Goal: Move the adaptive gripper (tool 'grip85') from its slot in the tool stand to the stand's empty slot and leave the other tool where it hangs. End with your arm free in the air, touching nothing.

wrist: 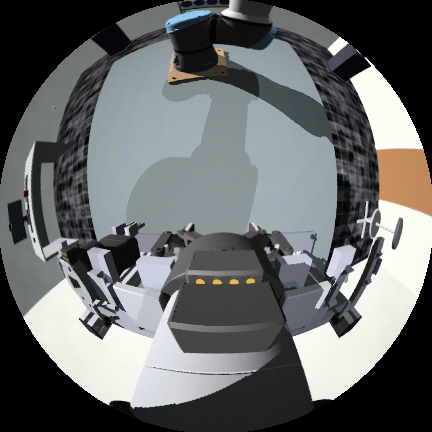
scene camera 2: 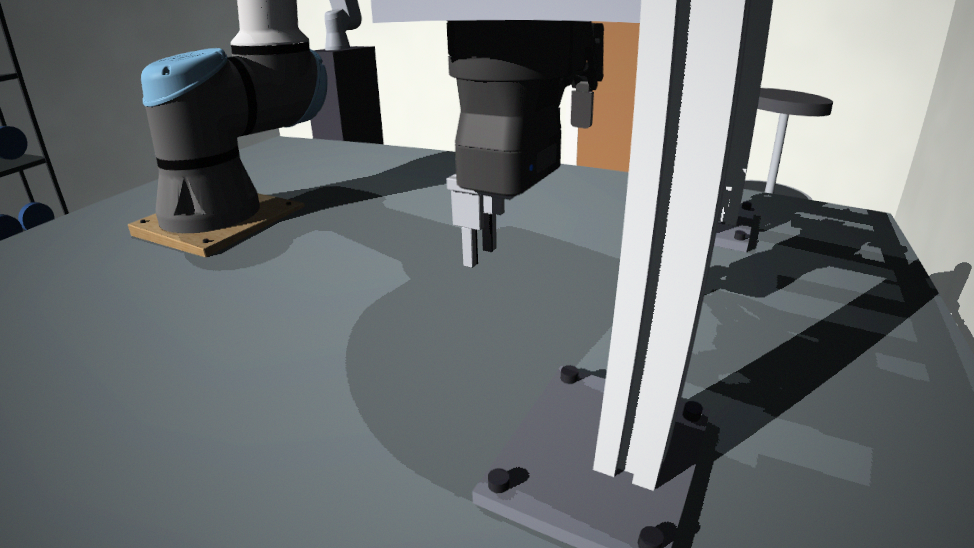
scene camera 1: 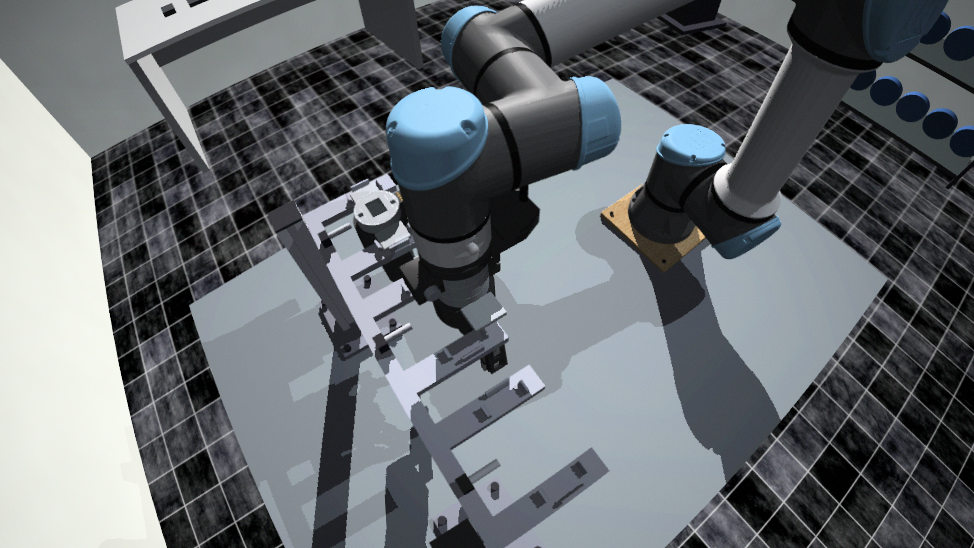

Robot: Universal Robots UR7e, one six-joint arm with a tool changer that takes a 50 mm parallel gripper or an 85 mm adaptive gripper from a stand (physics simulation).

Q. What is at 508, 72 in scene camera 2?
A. A parallel gripper.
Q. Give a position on a tool stand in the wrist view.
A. At 294, 271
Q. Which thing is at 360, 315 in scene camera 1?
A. A tool stand.
